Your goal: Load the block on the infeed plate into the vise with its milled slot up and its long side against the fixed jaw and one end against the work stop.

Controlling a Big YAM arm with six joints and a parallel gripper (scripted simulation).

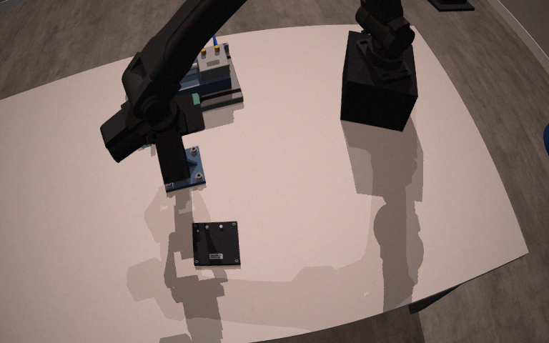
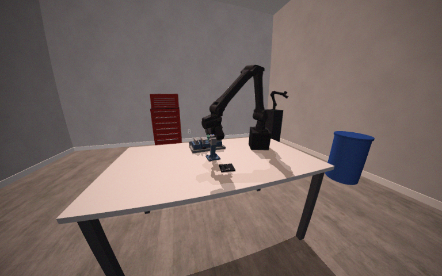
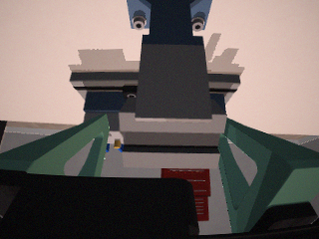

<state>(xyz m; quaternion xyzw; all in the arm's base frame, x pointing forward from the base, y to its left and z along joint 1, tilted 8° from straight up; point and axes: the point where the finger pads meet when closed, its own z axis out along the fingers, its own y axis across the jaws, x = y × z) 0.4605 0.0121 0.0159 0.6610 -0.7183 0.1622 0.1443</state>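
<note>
Right now my hand is 1 cm short of the part, 1 cm to the right of it and 1 cm below it. Also, from my hand: black infeed plate: 1 cm behind, 19 cm to the left, 15 cm below; moving jaw: 1 cm ahead, 23 cm to the right, 7 cm below; dark short rod: 4 cm ahead, 19 cm to the right, 6 cm below.
</note>
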